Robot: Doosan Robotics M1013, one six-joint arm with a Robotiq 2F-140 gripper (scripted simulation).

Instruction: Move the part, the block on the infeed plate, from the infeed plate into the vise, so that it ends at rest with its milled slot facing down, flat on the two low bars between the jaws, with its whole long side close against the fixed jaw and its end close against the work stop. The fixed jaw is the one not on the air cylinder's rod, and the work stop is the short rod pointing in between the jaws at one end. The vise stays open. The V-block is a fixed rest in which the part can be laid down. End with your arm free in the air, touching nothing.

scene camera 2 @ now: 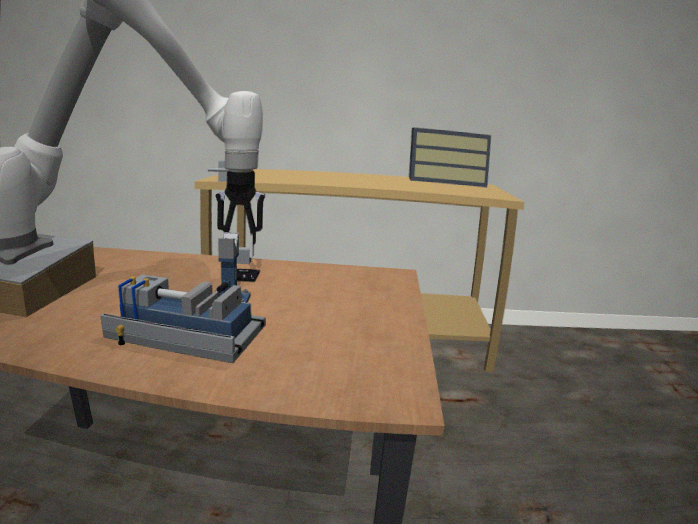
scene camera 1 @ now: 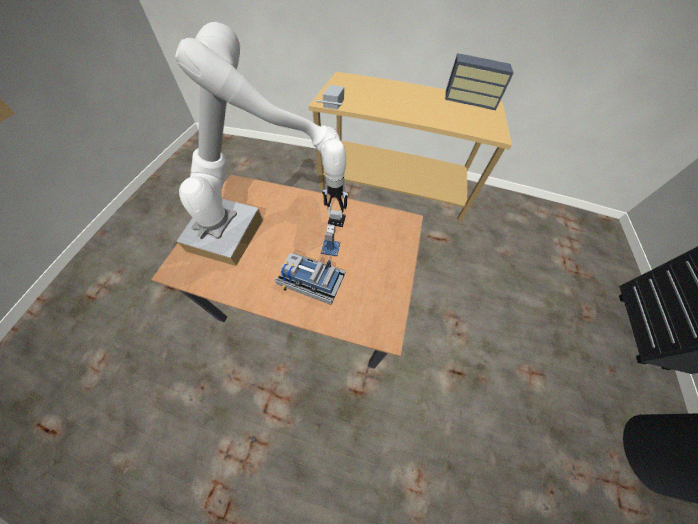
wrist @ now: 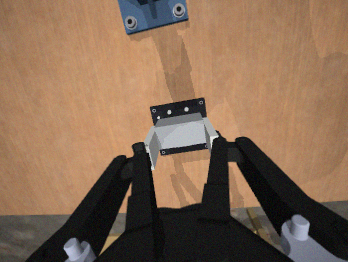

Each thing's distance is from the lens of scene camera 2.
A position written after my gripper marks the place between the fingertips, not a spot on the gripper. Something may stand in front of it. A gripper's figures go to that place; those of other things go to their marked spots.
my gripper [scene camera 2: 239, 255]: 136 cm
vise [scene camera 2: 240, 317]: 96 cm
grey rail [scene camera 2: 179, 336]: 92 cm
